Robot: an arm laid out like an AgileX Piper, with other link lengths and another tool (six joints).
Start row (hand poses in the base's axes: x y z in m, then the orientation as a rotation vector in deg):
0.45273, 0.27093, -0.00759, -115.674, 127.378, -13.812
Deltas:
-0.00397, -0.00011, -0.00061, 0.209, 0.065, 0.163
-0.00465, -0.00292, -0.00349, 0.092, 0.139, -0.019
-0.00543, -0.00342, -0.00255, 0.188, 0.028, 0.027
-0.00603, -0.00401, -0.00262, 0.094, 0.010, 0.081
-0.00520, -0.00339, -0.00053, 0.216, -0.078, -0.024
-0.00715, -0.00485, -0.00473, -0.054, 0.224, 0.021
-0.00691, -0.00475, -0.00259, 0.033, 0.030, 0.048
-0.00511, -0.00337, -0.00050, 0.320, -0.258, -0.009
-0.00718, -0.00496, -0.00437, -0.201, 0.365, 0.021
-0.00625, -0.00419, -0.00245, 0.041, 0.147, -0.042
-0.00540, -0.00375, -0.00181, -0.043, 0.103, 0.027
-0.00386, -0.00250, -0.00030, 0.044, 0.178, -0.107
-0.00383, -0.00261, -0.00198, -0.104, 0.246, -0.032
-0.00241, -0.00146, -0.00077, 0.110, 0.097, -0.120
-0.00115, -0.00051, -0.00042, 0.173, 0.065, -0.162
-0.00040, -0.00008, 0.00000, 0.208, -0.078, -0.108
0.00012, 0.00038, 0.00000, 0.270, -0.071, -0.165
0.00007, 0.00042, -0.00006, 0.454, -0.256, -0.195
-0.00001, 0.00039, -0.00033, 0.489, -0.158, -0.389
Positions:
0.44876, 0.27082, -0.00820, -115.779, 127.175, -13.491
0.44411, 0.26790, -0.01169, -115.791, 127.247, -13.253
0.43868, 0.26448, -0.01424, -115.741, 127.173, -13.006
0.43265, 0.26047, -0.01686, -115.785, 127.062, -12.879
0.42745, 0.25708, -0.01739, -115.607, 126.969, -12.707
0.42030, 0.25223, -0.02212, -115.781, 127.097, -12.552
0.41339, 0.24748, -0.02471, -115.832, 127.053, -12.480
0.40828, 0.24411, -0.02521, -115.517, 126.803, -12.361
0.40110, 0.23915, -0.02958, -115.843, 127.064, -12.239
0.39485, 0.23496, -0.03203, -115.859, 127.181, -12.054
0.38945, 0.23121, -0.03384, -115.966, 127.228, -12.001
0.38559, 0.22871, -0.03414, -115.927, 127.431, -11.789
0.38176, 0.22610, -0.03612, -116.081, 127.645, -11.674
0.37935, 0.22464, -0.03689, -115.950, 127.791, -11.465
0.37820, 0.22413, -0.03731, -115.725, 127.940, -11.218
0.37780, 0.22405, -0.03731, -115.462, 127.934, -11.064
0.37792, 0.22443, -0.03731, -115.110, 127.970, -10.837
0.37799, 0.22485, -0.03737, -114.534, 127.861, -10.580
0.37798, 0.22524, -0.03770, -113.784, 127.997, -10.211

